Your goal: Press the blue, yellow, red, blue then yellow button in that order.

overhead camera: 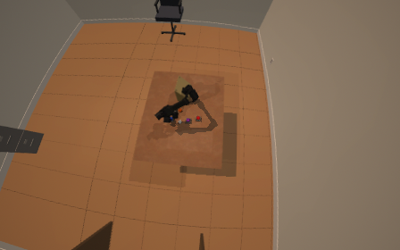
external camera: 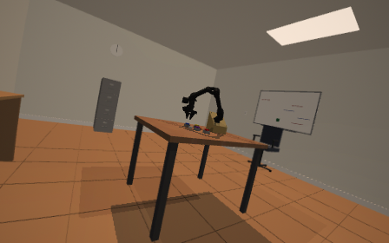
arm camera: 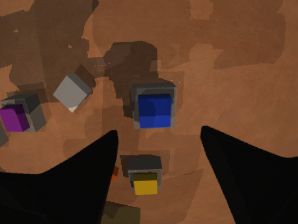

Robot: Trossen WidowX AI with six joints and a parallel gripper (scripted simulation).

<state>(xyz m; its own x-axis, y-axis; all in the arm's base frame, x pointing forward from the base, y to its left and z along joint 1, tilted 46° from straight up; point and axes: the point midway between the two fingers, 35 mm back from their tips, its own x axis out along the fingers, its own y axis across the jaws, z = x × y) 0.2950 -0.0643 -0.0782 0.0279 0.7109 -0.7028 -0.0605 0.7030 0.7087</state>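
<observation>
The blue button lies 5 cm below my gripper tip. From my gripper tip the other things lie so: purple button 18 cm to the left, 5 cm below, 1 cm behind; then yellow button 12 cm behind, 5 cm below, 1 cm to the left; then orange block 12 cm behind, 7 cm to the left, 7 cm below.
</observation>
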